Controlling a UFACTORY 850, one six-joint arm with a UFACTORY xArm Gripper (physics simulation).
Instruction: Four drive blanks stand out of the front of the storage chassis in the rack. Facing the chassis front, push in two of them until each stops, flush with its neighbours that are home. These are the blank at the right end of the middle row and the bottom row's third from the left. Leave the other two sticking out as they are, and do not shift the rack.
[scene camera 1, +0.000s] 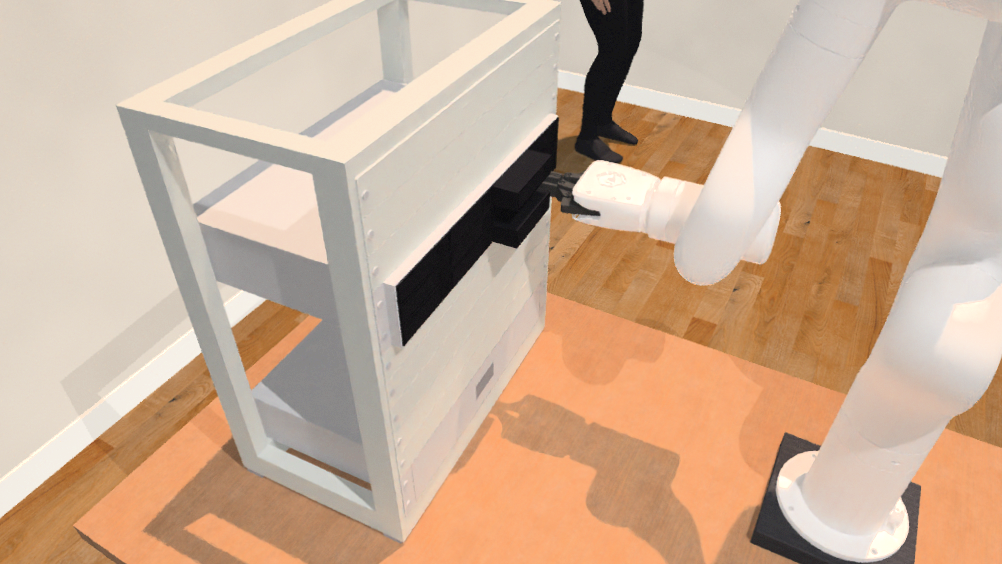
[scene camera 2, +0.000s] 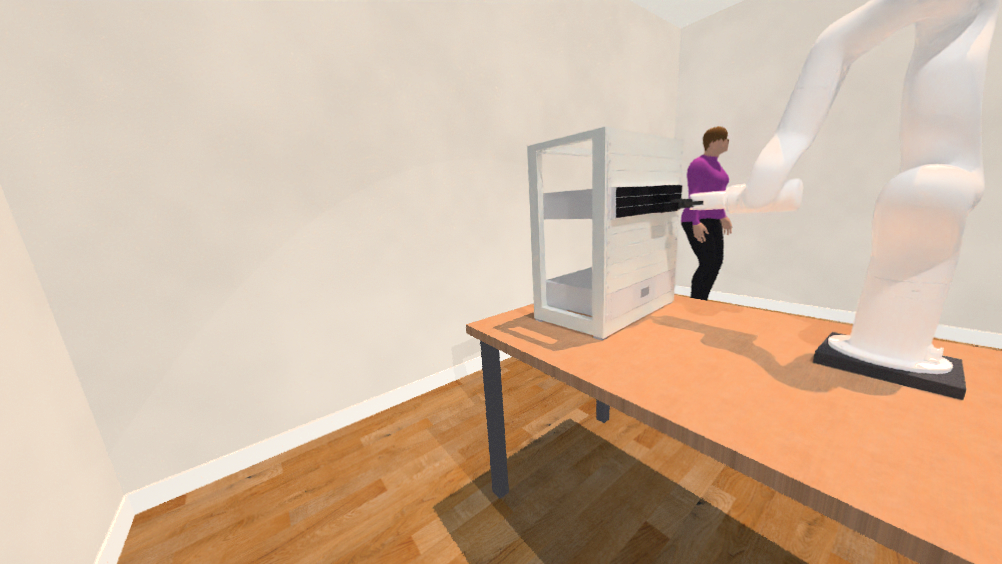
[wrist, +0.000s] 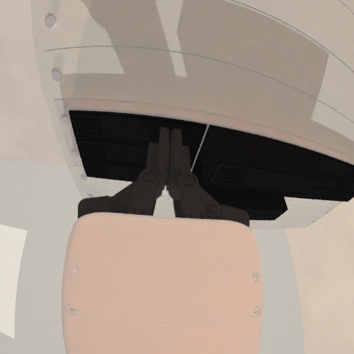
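Observation:
The black chassis front spans the rack. The wrist view is upside down: its left column is the chassis's right end. There, the middle-row blank looks level with its neighbours; a small offset cannot be judged. The bottom row's third blank sticks out clearly. Another blank sticks out above it in that column. A fourth protruding blank cannot be made out. My gripper is shut and empty, fingertips at the right-end column, contact unclear.
The rack stands on the orange table. The arm's black base plate lies in front of it. The protruding third-column blanks are close beside the fingers. A person stands beyond the rack.

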